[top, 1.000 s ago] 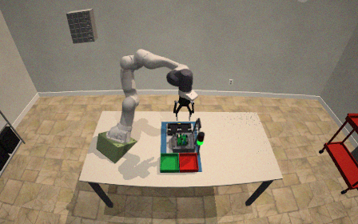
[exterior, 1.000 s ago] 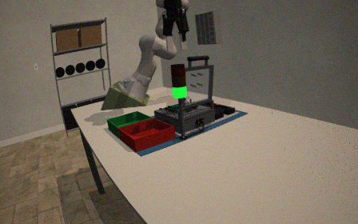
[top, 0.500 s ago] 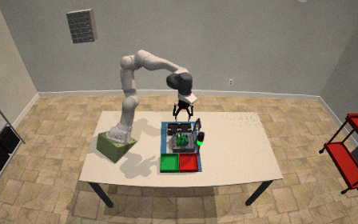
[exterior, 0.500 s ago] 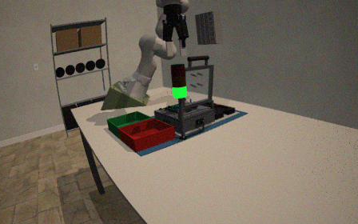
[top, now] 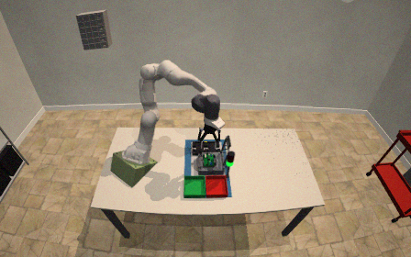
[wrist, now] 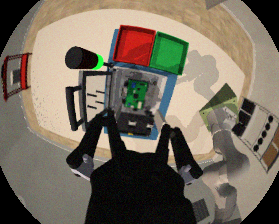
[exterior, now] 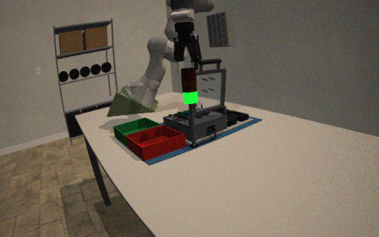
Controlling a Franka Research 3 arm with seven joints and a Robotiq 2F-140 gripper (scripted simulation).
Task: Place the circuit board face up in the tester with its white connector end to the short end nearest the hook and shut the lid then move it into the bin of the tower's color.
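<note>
Now: hand 160 mm above the green circuit board and 10 mm short of it. The rest, counted from my hand: plate (160 mm below, 10 mm ahead); red bin (220 mm below, 210 mm to the right, 50 mm ahead); clear lid (120 mm ahead, 50 mm below, 10 mm to the right).
</note>
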